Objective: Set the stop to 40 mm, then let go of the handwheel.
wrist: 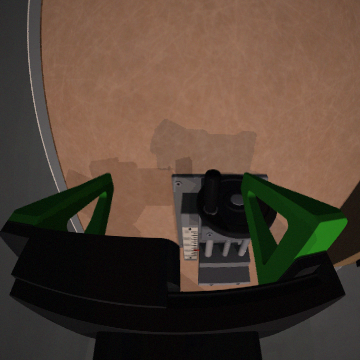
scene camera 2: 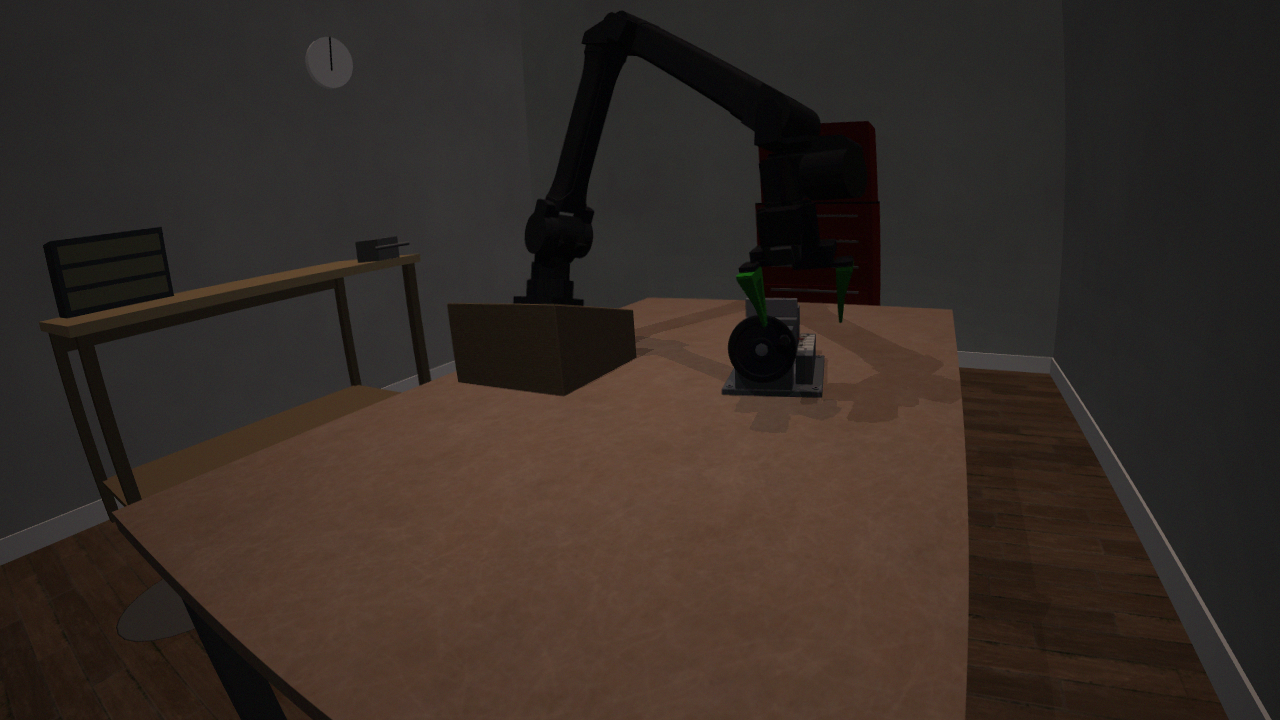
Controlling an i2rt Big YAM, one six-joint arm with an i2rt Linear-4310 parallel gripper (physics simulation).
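Places are measured from the arm's base along level axes (x ahead, y left, z up), in centimetres.
Where they show: gripper, fingertip midpoint: (wrist: 176,179) (scene camera 2: 802,324); arm's base at its link origin: (scene camera 2: 549,306).
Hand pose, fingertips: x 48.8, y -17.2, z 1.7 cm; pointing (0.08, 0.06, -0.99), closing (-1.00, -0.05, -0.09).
Note:
Each offset is from my fingertips to the top centre of the thing. "spot": to the spot under its first point. Level surfaces: height alone.
The grey stop device stands on the table, with a black handwheel @(spot: dy +6.4, dx -9.0, dz -7.0 cm) (scene camera 2: 747,360) (wrist: 227,221) at its end. The wheel's upright crank knob @(dy +4.3, dx -3.4, dz -2.9 cm) (wrist: 212,192) shows in the wrist view. Behind the wheel are the guide rods @(spot: dy +16.8, dx -8.1, dz -4.9 cm) (wrist: 226,248) and the grey stop block @(spot: dy +20.5, dx -8.5, dz -2.2 cm) (wrist: 224,273). A white scale @(spot: dy +19.4, dx -2.6, dz -7.3 cm) (wrist: 190,242) lies left of the rods, with a small red mark at its right edge; its numbers are too small to read. My gripper (scene camera 2: 802,321) (wrist: 176,179) is open and empty above the device. In the wrist view its right fingertip overlaps the wheel; the left fingertip is off to the left. Contact cannot be told.
A brown open box (scene camera 2: 510,349) stands on the table @(dz -12.8 cm) (scene camera 2: 626,537), left of the device in the scene view. The arm's base (scene camera 2: 549,279) is behind it. A side bench (scene camera 2: 232,284) and a red tool cabinet (scene camera 2: 850,165) stand beyond the table.

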